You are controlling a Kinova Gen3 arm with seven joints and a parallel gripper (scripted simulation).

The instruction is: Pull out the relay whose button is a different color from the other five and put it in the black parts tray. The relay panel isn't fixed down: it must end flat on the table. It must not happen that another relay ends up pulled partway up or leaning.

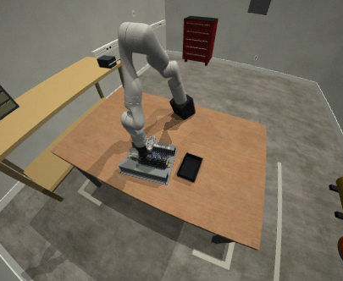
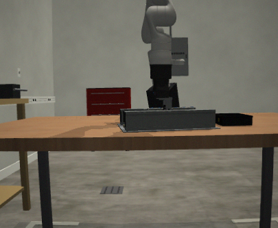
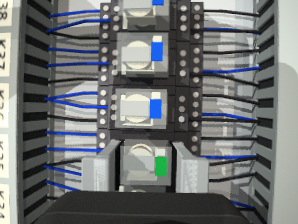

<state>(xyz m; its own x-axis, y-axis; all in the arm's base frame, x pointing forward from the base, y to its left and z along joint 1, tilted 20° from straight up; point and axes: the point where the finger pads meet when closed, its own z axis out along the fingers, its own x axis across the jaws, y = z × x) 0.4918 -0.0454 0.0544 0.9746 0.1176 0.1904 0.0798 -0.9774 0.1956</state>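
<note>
My gripper is now 10 mm to the left of the grey relay panel and 30 mm above it. Also, from my hand: black parts tray (30 mm behind, 250 mm to the left, 40 mm below).
</note>
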